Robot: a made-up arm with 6 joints.
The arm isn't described. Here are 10 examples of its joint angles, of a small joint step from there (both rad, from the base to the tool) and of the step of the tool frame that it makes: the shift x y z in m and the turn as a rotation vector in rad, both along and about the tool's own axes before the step.
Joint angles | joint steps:
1: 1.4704 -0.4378 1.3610 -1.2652 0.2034 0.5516 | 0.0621 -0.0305 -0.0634 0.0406 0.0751 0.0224
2: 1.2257 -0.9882 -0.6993 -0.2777 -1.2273 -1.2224 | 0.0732 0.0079 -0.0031 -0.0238 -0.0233 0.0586
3: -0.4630 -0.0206 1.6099 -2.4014 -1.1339 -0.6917 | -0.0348 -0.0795 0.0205 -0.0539 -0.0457 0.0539
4: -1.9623 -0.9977 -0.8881 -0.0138 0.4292 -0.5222 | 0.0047 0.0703 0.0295 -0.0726 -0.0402 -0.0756
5: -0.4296 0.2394 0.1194 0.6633 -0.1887 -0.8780 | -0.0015 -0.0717 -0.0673 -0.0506 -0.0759 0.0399
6: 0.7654 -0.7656 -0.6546 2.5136 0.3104 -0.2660 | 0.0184 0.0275 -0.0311 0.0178 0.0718 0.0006
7: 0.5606 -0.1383 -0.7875 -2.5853 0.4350 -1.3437 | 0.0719 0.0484 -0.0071 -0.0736 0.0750 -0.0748
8: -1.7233 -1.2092 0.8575 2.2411 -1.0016 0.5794 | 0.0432 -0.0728 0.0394 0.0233 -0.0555 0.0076
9: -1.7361 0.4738 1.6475 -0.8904 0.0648 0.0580 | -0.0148 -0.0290 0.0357 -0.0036 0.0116 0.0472
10: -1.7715 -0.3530 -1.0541 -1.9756 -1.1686 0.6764 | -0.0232 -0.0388 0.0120 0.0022 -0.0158 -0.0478
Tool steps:
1: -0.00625 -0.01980 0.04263 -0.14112 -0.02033 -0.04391
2: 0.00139 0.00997 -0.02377 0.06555 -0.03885 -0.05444
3: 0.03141 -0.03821 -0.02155 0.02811 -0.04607 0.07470
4: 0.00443 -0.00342 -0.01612 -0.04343 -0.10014 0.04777
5: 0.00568 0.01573 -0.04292 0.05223 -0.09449 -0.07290
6: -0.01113 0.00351 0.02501 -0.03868 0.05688 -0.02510
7: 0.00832 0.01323 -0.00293 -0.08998 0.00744 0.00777
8: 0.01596 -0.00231 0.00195 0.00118 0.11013 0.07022
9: 0.00009 0.00532 -0.00263 -0.00302 -0.04225 -0.06632
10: -0.00336 -0.00260 -0.00096 0.01151 -0.02614 0.02704
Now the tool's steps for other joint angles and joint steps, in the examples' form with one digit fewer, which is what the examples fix.
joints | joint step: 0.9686 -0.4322 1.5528 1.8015 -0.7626 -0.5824 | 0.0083 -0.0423 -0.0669 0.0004 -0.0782 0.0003
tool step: 0.0046 0.0157 -0.0397 0.0870 -0.0796 -0.0290
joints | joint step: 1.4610 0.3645 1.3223 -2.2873 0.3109 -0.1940 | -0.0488 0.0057 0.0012 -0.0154 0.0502 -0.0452
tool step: 0.0101 -0.0111 0.0056 -0.0158 0.0045 0.0800
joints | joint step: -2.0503 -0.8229 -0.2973 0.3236 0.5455 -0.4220 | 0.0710 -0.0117 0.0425 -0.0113 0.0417 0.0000
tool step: 0.0200 -0.0084 -0.0169 0.0222 -0.0434 0.0588
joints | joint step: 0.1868 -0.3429 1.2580 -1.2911 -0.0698 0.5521 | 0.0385 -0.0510 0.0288 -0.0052 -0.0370 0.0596
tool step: -0.0128 0.0091 -0.0122 0.0541 -0.0453 -0.1294
